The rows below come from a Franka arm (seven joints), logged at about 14 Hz.
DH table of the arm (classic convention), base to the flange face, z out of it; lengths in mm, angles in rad. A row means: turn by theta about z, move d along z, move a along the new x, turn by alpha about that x. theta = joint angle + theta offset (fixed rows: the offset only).
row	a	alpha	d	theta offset
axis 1	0	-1.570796	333	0
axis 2	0	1.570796	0	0
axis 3	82.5	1.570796	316	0
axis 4	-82.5	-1.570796	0	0
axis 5	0	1.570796	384	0
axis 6	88	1.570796	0	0
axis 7	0	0	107	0
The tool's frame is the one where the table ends.
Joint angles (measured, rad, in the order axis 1, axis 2, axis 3, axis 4, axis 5, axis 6, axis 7), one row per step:
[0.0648 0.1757 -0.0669 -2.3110 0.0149 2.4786 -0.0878]
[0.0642 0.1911 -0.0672 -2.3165 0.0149 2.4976 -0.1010]
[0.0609 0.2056 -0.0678 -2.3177 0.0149 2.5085 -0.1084]
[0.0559 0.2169 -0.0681 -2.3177 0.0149 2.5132 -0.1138]
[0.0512 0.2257 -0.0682 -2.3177 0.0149 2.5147 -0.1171]
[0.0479 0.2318 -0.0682 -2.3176 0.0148 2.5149 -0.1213]
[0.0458 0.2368 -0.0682 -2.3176 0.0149 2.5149 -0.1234]
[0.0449 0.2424 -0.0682 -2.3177 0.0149 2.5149 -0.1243]
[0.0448 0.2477 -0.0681 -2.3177 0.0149 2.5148 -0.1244]
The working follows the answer.
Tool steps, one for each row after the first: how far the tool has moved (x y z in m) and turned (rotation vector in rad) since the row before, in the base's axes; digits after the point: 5 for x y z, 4 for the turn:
[-0.00103 -0.00058 -0.00848 -0.0012 0.0019 0.0123]
[-0.00039 -0.00213 -0.00705 -0.0011 0.0048 0.0035]
[-0.00046 -0.00283 -0.00547 -0.0007 0.0066 0.0001]
[-0.00065 -0.00255 -0.00444 -0.0004 0.0073 -0.0015]
[-0.00054 -0.00174 -0.00311 -0.0002 0.0058 0.0010]
[-0.00050 -0.00111 -0.00259 -0.0001 0.0050 -0.0001]
[-0.00060 -0.00049 -0.00294 -0.0002 0.0057 0.0000]
[-0.00054 -0.00002 -0.00275 -0.0002 0.0054 0.0001]

Tool pose at each row, in the base's axes (x y z in m, rotation vector in rad; rounded; the steps above come from the unrounded poses):
[0.52294 -0.00137 0.26790 3.1371 0.1175 -0.0122]
[0.52191 -0.00196 0.25942 3.1352 0.1368 -0.0152]
[0.52151 -0.00409 0.25237 3.1340 0.1423 -0.0228]
[0.52106 -0.00691 0.24690 3.1335 0.1425 -0.0332]
[0.52040 -0.00946 0.24246 3.1333 0.1402 -0.0447]
[0.51987 -0.01120 0.23935 3.1331 0.1417 -0.0538]
[0.51937 -0.01232 0.23675 3.1331 0.1416 -0.0616]
[0.51877 -0.01281 0.23382 3.1330 0.1416 -0.0706]
[0.51823 -0.01283 0.23106 3.1328 0.1418 -0.0791]

